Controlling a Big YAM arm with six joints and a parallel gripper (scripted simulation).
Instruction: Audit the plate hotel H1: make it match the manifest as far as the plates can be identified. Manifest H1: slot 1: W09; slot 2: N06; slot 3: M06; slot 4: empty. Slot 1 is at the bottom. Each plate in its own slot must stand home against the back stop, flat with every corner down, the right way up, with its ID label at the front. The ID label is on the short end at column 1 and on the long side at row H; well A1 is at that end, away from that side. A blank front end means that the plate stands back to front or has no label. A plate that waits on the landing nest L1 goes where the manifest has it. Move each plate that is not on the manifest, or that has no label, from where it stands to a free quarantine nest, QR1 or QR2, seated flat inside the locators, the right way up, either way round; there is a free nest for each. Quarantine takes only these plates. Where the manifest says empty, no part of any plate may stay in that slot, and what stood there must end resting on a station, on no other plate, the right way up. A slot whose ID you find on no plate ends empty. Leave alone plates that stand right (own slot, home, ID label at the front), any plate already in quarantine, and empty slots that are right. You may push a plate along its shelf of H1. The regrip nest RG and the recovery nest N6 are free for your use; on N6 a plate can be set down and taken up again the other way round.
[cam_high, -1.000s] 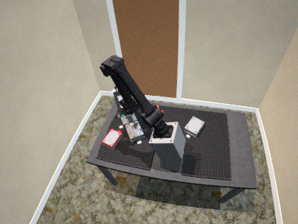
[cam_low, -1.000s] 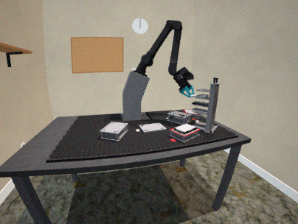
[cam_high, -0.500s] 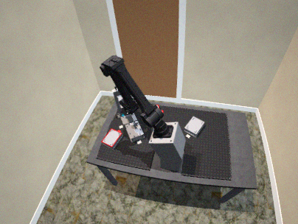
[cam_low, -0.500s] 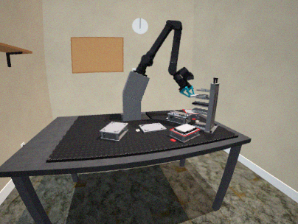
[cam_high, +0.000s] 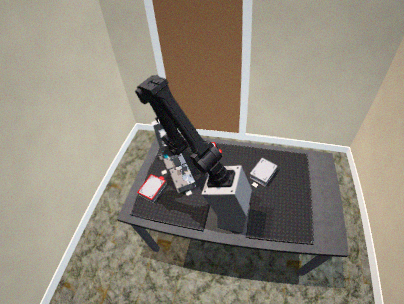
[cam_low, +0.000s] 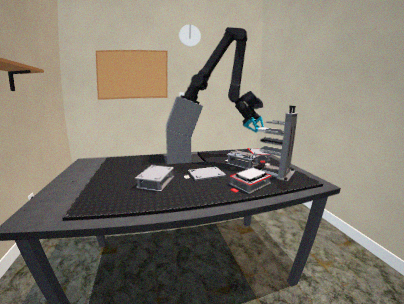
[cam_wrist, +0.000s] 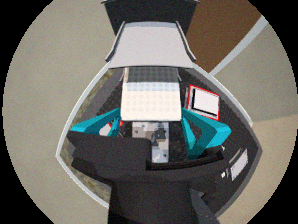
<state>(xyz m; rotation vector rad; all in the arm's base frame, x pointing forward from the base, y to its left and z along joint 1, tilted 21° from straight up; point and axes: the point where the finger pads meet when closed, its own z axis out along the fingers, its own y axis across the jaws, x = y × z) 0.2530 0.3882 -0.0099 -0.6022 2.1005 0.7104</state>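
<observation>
Now: hand 40 mm short of the white well plate and 30 mm to the right of it.
</observation>
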